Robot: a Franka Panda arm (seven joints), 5 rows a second.
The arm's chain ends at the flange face. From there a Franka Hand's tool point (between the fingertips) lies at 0.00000 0.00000 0.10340 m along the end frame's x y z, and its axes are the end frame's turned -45 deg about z.
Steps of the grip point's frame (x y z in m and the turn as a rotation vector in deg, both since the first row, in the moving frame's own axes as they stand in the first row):
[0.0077, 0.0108, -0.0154, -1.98, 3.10, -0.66]
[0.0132, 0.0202, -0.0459, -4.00, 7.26, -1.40]
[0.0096, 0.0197, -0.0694, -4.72, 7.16, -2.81]
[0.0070, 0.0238, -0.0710, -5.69, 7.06, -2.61]
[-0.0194, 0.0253, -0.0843, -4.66, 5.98, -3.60]
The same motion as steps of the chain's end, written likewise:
[0.0066, 0.0037, -0.0152, 0.79, 3.59, -0.66]
[0.0094, 0.0093, -0.0448, 2.31, 7.96, -1.40]
[0.0057, 0.0106, -0.0682, 1.73, 8.40, -2.81]
[0.0056, 0.0140, -0.0697, 0.97, 9.02, -2.61]
[-0.0093, 0.0337, -0.0834, 0.93, 7.52, -3.60]

